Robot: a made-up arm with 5 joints.
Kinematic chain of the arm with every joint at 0, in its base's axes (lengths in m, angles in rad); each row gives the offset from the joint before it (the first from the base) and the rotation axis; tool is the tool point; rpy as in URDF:
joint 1: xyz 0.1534 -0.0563 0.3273 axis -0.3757 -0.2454 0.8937
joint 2: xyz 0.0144 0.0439 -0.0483 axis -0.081 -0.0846 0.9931
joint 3: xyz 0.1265 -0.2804 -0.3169 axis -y
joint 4: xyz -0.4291 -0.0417 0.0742 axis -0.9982 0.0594 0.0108
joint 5: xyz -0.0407 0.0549 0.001 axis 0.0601 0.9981 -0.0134
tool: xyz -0.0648 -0.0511 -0.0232 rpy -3.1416 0 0
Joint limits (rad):
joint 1: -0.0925..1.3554
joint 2: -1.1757..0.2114
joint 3: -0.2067..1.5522
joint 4: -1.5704..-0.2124
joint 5: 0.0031..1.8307
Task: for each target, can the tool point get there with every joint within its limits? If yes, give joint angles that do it. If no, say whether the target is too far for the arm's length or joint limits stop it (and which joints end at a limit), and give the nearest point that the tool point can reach.
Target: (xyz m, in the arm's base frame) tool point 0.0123 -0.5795 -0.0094
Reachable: yes | joints 0.7111 -0.1903 0.2362 -0.9587 1.1583
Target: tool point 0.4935 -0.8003 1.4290
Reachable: no: too far | nearest point 0.4498 -0.4227 0.4148 | short by 1.083 m
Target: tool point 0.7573 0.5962 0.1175
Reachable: no: joint limits stop it (at a limit: joint 1, joint 2, joint 3, joint 4, joint 5) | nearest point 0.8957 -0.1626 -0.2024 | short by 0.835 m
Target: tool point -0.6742 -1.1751 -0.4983
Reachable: no: too far | nearest point -0.1116 -0.4774 -0.2405 | short by 0.933 m
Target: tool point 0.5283 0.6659 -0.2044
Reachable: no: joint limits stop it (at a limit: joint 1, joint 2, joint 4, joint 5) | nearest point -0.2412 0.3253 -0.1940 | short by 0.842 m
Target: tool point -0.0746 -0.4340 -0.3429
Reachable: yes | joints 0.3968 -0.3129 0.8555 -0.3983 1.1179
